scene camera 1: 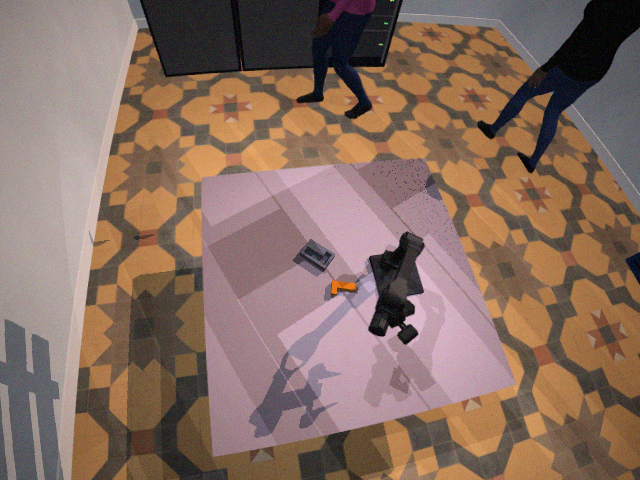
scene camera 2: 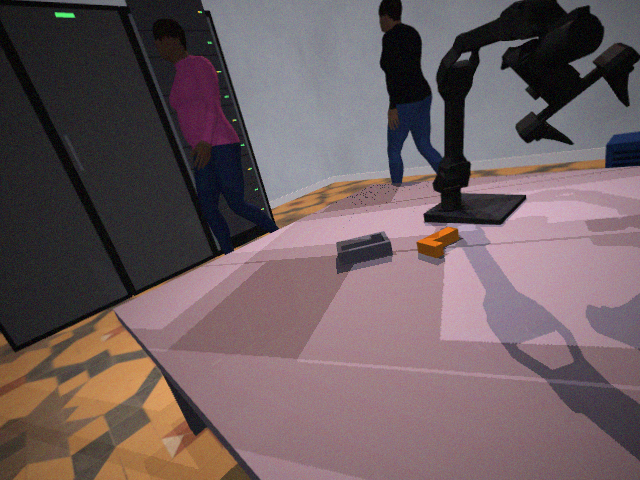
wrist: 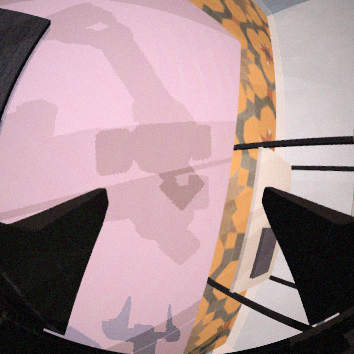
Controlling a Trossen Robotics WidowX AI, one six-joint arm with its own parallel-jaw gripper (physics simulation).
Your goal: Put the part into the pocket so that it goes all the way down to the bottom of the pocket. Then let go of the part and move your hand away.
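Places are measured from the arm's base along level axes (x ahead, y left, z up), in millimetres.
Pixels of known places: gripper, fingertip midpoint: point(scene camera 2: 598, 125) point(wrist: 186, 195); arm's base, link origin: point(scene camera 1: 386, 264) point(scene camera 2: 451, 207).
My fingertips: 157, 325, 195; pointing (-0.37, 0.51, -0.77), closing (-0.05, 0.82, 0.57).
Note:
Ahead of a thing's pixels: the offset from my fingertips to its top centre, as dx, dy, dz. Level surfaces: height alone.
The orange L-shaped part {+84, -286, -189} point(scene camera 1: 346, 287) point(scene camera 2: 431, 243) lies flat on the table, between the pocket block and the arm's base. The grey block with the pocket {+135, -484, -183} point(scene camera 1: 315, 262) point(scene camera 2: 366, 253) stands a short way from the part, apart from it. Its dark recess is open at the top and looks empty. My gripper point(scene camera 1: 393, 330) point(scene camera 2: 600, 124) point(wrist: 186, 195) is wide open and empty. It is high above the table, on the far side of the arm's base from the block, well away from the part. The part and block do not show in the wrist view.
The pink table {dz -219} point(scene camera 1: 242, 372) point(scene camera 2: 289, 413) point(wrist: 175, 55) carries the arm's black base plate point(scene camera 1: 381, 276) point(scene camera 2: 488, 206) beside the part. Shadows of the arm fall across the table. Two people point(scene camera 1: 338, 56) point(scene camera 1: 563, 77) and dark cabinets point(scene camera 1: 188, 36) stand beyond the table.

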